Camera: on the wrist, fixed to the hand. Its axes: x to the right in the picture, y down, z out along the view.
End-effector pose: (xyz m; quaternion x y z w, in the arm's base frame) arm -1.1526 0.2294 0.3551 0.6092 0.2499 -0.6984 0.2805
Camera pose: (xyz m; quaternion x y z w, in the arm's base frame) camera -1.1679 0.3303 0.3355 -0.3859 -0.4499 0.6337 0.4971
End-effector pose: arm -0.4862 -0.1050 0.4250 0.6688 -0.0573 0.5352 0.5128
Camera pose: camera -0.4696 -0.0146 0.3766 0.5346 0.6379 0.0921 0.5467
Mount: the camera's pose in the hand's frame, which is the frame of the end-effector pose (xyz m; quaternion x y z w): 0.0122 -0.0829 -0.0614 0.2552 0.1339 -0.7026 0.6506
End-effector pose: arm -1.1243 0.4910 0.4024 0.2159 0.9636 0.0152 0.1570
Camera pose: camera -1.1878 0.4234 0.4491 0.4985 -0.8035 0.3174 0.0713
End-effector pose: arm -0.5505 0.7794 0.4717 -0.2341 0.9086 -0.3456 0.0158
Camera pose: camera -0.5387 0.7582 0.5727 0.7404 -0.3406 0.4992 0.2945
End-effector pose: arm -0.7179 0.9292 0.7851 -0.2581 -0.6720 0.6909 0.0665
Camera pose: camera -0.7221 0.9968 0.8639 0.2287 -0.4333 0.5397 0.6846
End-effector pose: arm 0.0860 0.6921 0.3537 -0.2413 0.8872 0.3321 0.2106
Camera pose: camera 0.1103 0.5912 0.3492 -0.7711 0.5206 -0.1906 0.3131
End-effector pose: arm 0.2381 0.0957 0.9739 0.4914 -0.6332 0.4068 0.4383
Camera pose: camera 0.3272 0.1351 1.0100 0.8220 0.0958 0.1841 0.5304
